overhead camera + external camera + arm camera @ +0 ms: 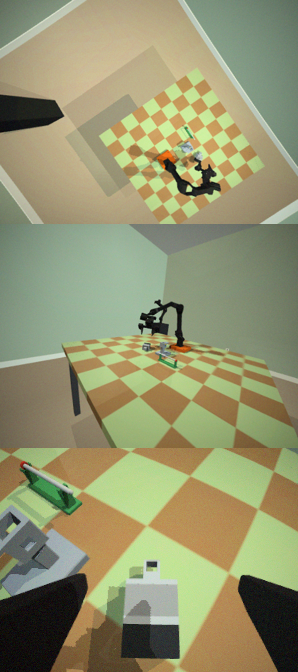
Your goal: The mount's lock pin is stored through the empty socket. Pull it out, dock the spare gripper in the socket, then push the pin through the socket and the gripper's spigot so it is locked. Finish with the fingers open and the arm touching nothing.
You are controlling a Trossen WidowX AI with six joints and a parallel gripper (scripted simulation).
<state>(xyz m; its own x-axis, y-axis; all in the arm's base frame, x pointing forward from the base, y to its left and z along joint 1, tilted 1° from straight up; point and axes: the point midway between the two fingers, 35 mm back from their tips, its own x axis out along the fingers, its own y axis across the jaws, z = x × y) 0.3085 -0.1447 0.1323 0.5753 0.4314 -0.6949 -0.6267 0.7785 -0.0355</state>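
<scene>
My gripper tip is 110 mm above the spare gripper and 10 mm to the right of it. From my gripper tip the other things lie so: mount (160 mm to the left, 80 mm below, 60 mm behind); then green rest (280 mm to the left, 110 mm below, 40 mm ahead).
</scene>
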